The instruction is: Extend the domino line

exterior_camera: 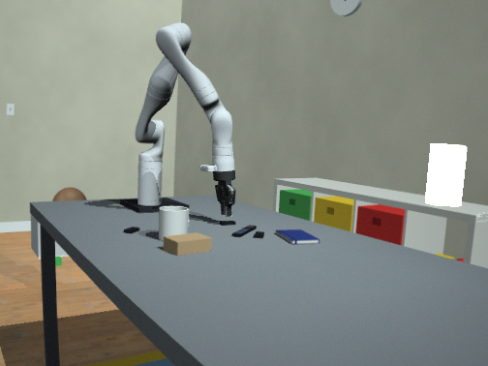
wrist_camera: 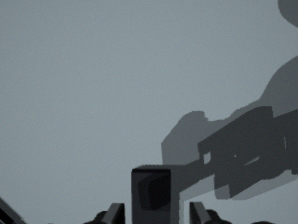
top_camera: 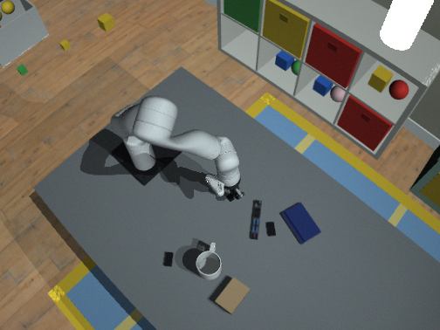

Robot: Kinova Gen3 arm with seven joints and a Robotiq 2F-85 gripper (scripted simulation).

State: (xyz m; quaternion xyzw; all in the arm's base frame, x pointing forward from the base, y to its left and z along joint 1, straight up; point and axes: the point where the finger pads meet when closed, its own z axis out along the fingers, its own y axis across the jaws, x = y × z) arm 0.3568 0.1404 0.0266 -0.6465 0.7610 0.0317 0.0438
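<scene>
The dark domino lies 4 cm below my hand and 1 cm ahead of it. Round my hand: white mug (26 cm to the right, 14 cm ahead, 1 cm below); then cardboard box (28 cm to the right, 27 cm ahead, 3 cm below).
</scene>
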